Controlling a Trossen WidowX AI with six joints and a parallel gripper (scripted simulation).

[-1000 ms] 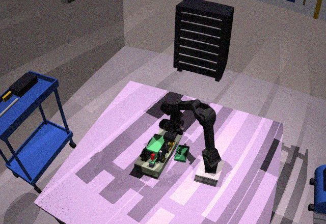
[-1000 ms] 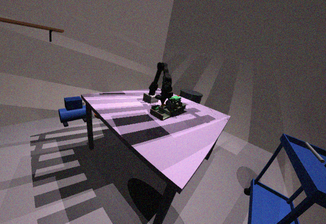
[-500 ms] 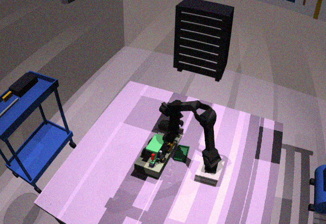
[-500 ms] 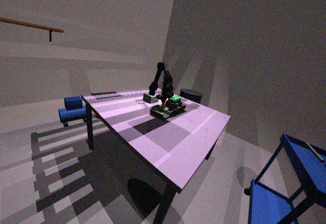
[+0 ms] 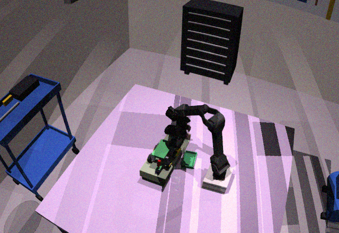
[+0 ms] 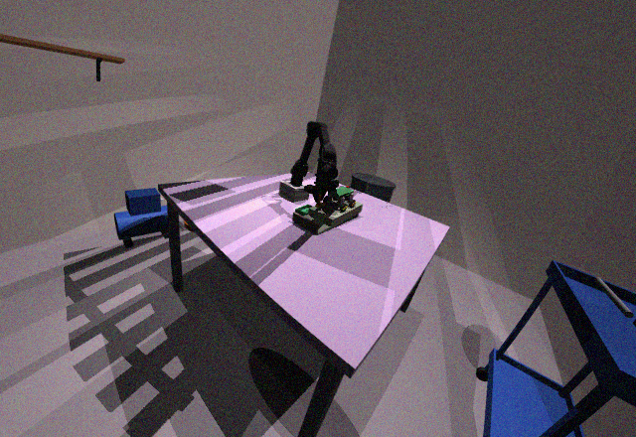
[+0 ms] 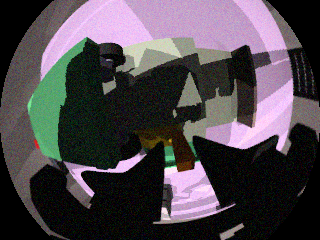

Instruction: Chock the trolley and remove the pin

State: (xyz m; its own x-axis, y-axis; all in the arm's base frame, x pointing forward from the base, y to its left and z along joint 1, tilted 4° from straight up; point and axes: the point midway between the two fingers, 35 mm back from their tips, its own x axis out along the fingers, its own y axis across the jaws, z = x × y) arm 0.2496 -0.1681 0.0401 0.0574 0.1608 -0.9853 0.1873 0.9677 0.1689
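Now: the yellow chock 2 cm to the left of my gripper tip and 1 cm below it. From my gripper tip the other things lie so: green-topped trolley 8 cm ahead, 10 cm to the left, 2 cm above; grey ramp block 7 cm ahead, 9 cm to the left, 4 cm below; green tray 7 cm behind, 2 cm to the left, 10 cm below.
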